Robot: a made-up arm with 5 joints. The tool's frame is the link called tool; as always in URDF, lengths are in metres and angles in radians.
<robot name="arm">
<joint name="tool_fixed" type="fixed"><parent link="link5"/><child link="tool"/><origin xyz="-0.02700 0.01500 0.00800" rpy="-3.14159 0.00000 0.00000"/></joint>
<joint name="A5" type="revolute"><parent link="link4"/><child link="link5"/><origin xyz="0.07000 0.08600 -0.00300" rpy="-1.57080 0.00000 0.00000"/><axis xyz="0 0 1"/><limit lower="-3.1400" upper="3.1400" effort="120" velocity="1.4"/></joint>
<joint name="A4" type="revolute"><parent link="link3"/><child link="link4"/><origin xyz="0.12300 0.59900 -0.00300"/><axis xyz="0 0 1"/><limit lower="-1.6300" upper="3.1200" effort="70" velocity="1.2"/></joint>
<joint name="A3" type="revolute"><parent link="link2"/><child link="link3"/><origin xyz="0.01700 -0.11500 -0.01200"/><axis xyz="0 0 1"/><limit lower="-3.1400" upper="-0.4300" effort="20" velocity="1.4"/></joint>
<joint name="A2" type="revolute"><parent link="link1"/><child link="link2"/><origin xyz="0.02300 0.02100 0.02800" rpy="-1.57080 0.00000 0.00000"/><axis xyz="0 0 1"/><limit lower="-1.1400" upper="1.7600" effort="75" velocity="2.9"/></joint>
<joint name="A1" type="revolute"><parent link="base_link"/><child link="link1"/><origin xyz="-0.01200 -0.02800 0.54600"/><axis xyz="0 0 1"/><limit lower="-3.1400" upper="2.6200" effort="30" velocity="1.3"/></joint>
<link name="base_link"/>
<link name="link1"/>
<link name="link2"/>
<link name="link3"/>
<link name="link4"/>
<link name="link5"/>
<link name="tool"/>
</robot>
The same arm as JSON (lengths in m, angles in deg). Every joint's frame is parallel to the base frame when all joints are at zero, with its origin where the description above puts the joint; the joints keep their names.
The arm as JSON. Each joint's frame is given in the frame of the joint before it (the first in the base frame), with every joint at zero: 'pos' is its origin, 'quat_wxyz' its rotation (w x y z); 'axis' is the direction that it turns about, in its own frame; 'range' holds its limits. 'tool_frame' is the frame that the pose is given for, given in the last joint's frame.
{"length_unit": "m", "angle_unit": "deg", "joints": [{"joint": "A1", "pos": [-0.012, -0.028, 0.546], "quat_wxyz": [1.0, 0.0, 0.0, 0.0], "axis": "+z", "range": [-179.91, 150.11]}, {"joint": "A2", "pos": [0.023, 0.021, 0.028], "quat_wxyz": [1.0, 0.0, 0.0, 0.0], "axis": "+y", "range": [-65.32, 100.84]}, {"joint": "A3", "pos": [0.017, -0.012, 0.115], "quat_wxyz": [1.0, 0.0, 0.0, 0.0], "axis": "+y", "range": [-179.91, -24.64]}, {"joint": "A4", "pos": [0.123, -0.003, -0.599], "quat_wxyz": [1.0, 0.0, 0.0, 0.0], "axis": "+y", "range": [-93.39, 178.76]}, {"joint": "A5", "pos": [0.07, -0.003, -0.086], "quat_wxyz": [1.0, 0.0, 0.0, 0.0], "axis": "-z", "range": [-179.91, 179.91]}], "tool_frame": {"pos": [-0.027, -0.015, -0.008], "quat_wxyz": [1.0, -0.000002, 0.0, 0.0]}}
